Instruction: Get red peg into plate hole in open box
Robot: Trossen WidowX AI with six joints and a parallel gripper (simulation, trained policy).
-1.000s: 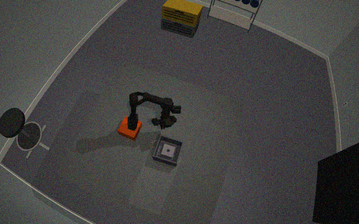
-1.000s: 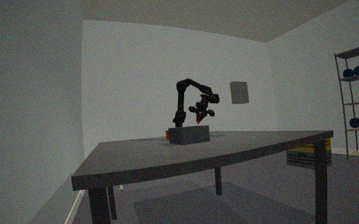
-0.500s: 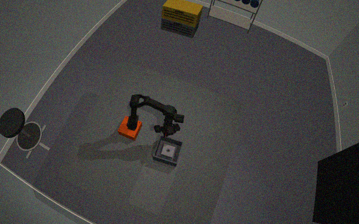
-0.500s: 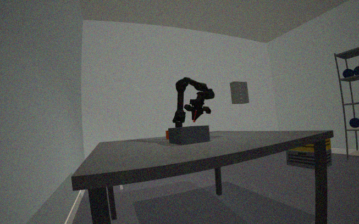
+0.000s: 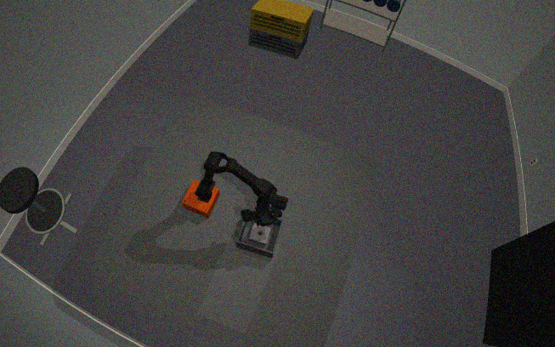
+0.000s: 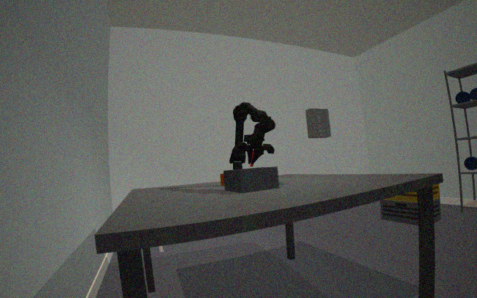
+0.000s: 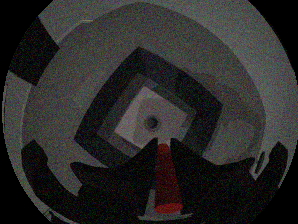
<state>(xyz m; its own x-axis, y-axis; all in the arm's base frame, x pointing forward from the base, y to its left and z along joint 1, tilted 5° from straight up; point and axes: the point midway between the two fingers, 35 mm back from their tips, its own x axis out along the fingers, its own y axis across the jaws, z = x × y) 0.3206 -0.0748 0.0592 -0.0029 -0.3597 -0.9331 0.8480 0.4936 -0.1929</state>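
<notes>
The red peg is 20 mm to the left of my gripper tip and 30 mm above it. Also, from my gripper tip: grey box 10 mm ahead, 10 mm to the right, 90 mm below; then white plate 10 mm ahead, 10 mm to the right, 70 mm below.
</notes>
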